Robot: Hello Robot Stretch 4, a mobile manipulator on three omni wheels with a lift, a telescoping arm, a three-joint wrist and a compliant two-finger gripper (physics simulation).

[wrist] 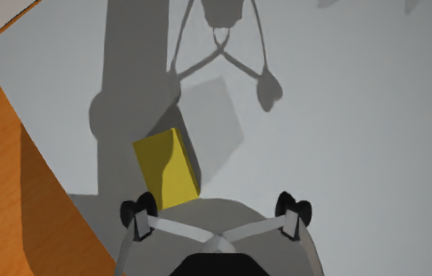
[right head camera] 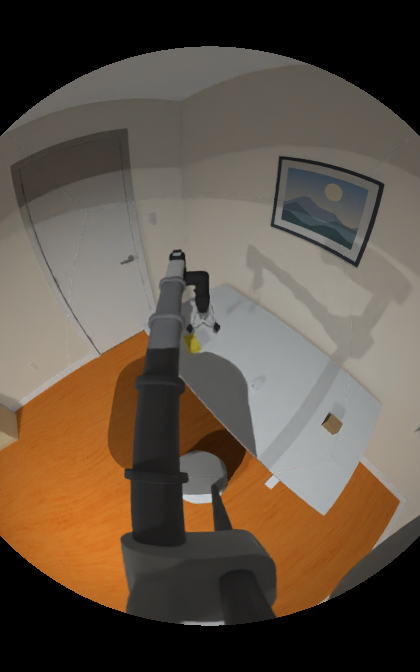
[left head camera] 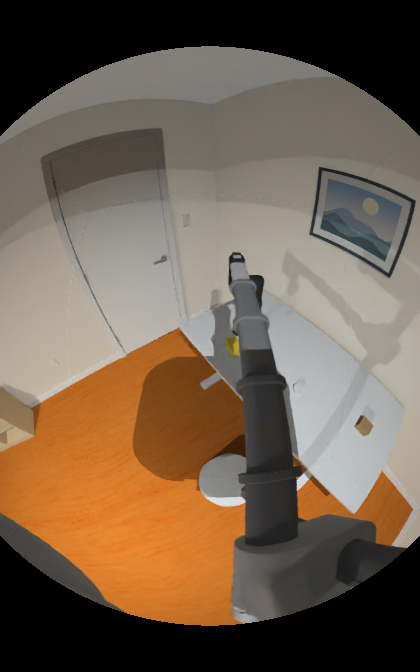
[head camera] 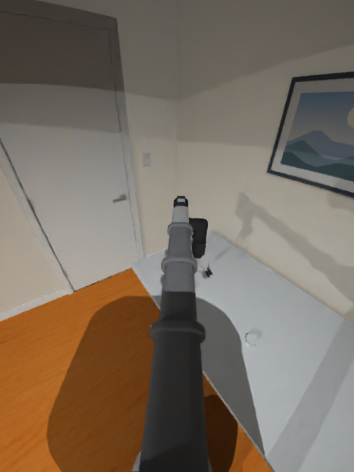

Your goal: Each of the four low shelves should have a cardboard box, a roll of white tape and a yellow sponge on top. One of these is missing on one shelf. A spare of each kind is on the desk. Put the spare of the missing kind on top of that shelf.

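Places are measured from the robot's base along level axes (x ahead, y left, z up), in centimetres.
Pixels of known places: gripper, between the fingertips: (wrist: 216, 208) (head camera: 195, 276); robot's base, origin of its link: (left head camera: 227, 478).
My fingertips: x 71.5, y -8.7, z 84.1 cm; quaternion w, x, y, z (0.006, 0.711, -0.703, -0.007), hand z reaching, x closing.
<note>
For each thing: its top centre in the pictures, then the offset to it from my fingertips. Level surfaces: height alone.
- yellow sponge, centre of its top: (wrist: 164, 170) (left head camera: 233, 343) dz -10.4, dx +2.4, dy +6.9 cm
- desk, height of its surface: dz -14.9 cm
- white tape roll, centre of its top: (left head camera: 297, 386) (head camera: 252, 338) dz -12.5, dx -25.5, dy -25.3 cm
- cardboard box, centre of its top: (left head camera: 366, 424) dz -9.9, dx -54.5, dy -61.2 cm
The yellow sponge (left head camera: 233, 346) (right head camera: 192, 343) (wrist: 167, 169) stands on the desk (head camera: 300, 345) (left head camera: 330, 370) (right head camera: 300, 370) (wrist: 350, 165) near its far left end. My gripper (right head camera: 203, 328) (wrist: 216, 208) is open and empty above the desk. In the wrist view the sponge is ahead of the fingers, towards the left fingertip. The white tape roll (head camera: 251, 339) (left head camera: 298, 387) (right head camera: 258, 384) lies mid-desk, pale against the top. The cardboard box (left head camera: 364, 425) (right head camera: 332, 423) stands near the right end of the desk. The arm hides part of the desk.
Part of a wooden shelf (left head camera: 17, 417) (right head camera: 7, 425) shows at the left edge; its top is not readable. A round white object (left head camera: 224, 479) (right head camera: 204, 474) is on the floor beneath the arm. A door (head camera: 65, 190) and a framed picture (head camera: 320, 135) are on the walls.
</note>
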